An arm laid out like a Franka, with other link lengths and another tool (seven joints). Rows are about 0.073 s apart.
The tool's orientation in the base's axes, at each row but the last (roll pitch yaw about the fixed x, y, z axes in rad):
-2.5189 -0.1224 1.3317
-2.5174 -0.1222 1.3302
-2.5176 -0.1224 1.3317
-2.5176 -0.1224 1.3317
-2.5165 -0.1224 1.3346
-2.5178 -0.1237 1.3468
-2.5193 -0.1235 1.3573
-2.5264 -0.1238 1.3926
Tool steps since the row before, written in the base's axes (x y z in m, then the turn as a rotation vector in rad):
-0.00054 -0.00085 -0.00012 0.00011 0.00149 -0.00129
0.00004 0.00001 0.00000 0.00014 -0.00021 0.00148
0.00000 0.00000 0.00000 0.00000 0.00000 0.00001
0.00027 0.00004 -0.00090 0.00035 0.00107 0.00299
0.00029 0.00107 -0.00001 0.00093 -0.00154 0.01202
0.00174 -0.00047 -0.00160 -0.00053 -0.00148 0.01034
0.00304 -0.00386 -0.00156 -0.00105 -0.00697 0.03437
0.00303 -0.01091 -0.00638 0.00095 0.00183 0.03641
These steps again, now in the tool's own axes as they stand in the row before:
-0.00096 -0.00026 0.00019 0.00131 0.00065 0.00133
0.00002 0.00003 -0.00002 0.00001 -0.00072 -0.00132
0.00000 0.00000 0.00000 0.00000 -0.00001 -0.00001
-0.00001 0.00073 0.00059 0.00148 -0.00158 -0.00235
0.00110 0.00011 0.00010 0.00020 -0.00605 -0.01054
-0.00027 0.00238 0.00023 -0.00027 -0.00626 -0.00838
-0.00330 0.00376 -0.00126 -0.00275 -0.02002 -0.02868
-0.01091 0.00694 0.00130 0.00645 -0.02021 -0.02966

